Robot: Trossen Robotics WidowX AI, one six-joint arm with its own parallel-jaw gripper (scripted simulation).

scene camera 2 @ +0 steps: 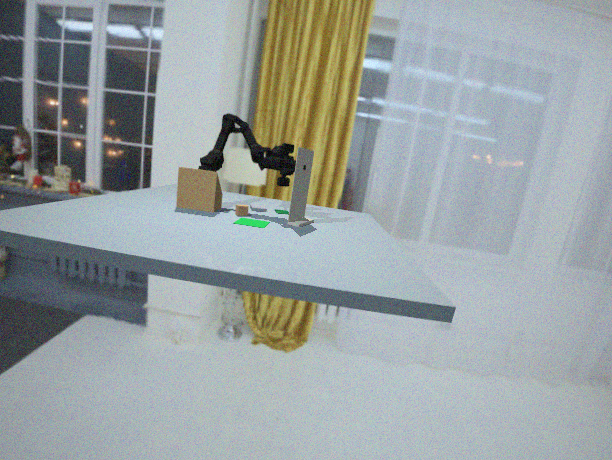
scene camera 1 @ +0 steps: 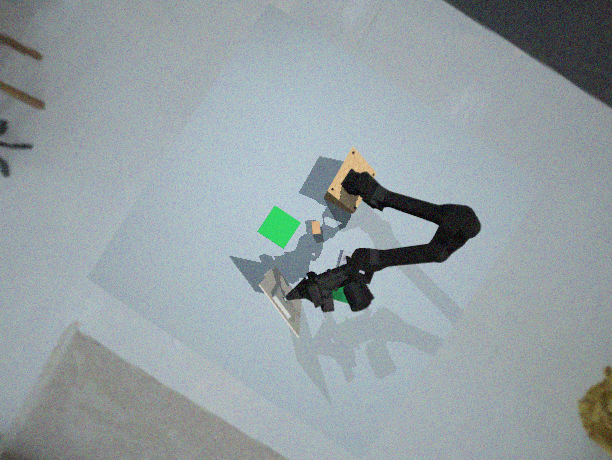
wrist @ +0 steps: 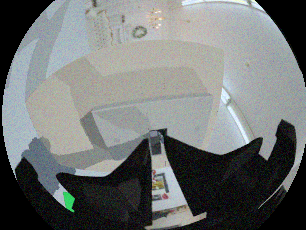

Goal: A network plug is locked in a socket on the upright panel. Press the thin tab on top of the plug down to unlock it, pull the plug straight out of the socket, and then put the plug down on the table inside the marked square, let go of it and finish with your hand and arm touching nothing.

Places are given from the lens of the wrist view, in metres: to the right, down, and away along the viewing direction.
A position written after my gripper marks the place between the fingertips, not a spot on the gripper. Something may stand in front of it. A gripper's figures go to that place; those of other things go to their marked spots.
my gripper (wrist: 156, 141): 0.00, 0.02, 0.09
grey upright panel (wrist: 91, 114): -0.06, 0.00, 0.09
